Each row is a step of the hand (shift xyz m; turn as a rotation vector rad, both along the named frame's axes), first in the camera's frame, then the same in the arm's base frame.
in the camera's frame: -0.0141 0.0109 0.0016 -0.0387 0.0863 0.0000
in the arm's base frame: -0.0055 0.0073 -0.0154 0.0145 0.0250 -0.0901
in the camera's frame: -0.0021 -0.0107 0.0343 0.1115 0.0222 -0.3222
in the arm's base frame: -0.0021 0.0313 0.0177 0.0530 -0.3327 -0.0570
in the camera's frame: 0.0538 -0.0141 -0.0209 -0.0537 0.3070 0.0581
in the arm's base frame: 0.0336 -0.0374 0.0317 0.1303 0.1196 -0.2631
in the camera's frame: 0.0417 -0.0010 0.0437 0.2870 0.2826 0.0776
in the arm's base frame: 0.0409 0.0292 0.0335 0.4021 0.0366 -0.0726
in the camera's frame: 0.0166 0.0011 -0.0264 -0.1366 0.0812 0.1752
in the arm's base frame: 0.0101 -0.0295 -0.0005 -0.0414 0.2176 -0.0829
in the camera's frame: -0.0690 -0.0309 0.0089 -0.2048 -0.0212 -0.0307
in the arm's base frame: -0.0723 0.0232 -0.0053 -0.1857 0.0262 -0.0903
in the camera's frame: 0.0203 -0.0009 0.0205 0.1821 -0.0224 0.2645
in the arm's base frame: 0.0196 0.0134 0.0165 0.1806 0.1941 0.1826
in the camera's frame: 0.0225 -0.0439 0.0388 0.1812 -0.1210 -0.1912
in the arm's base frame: 0.0011 0.0231 0.0583 0.0543 -0.2519 0.1327
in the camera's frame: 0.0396 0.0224 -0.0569 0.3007 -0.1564 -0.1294
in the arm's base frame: 0.0358 -0.0615 -0.0157 0.1439 -0.2334 0.2376
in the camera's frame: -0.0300 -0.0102 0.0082 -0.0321 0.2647 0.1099
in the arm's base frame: -0.0290 0.0147 -0.0037 0.1336 0.1556 -0.2028
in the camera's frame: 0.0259 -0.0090 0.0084 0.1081 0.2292 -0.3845
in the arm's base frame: 0.0179 -0.0009 0.0224 0.1519 -0.3573 -0.2477
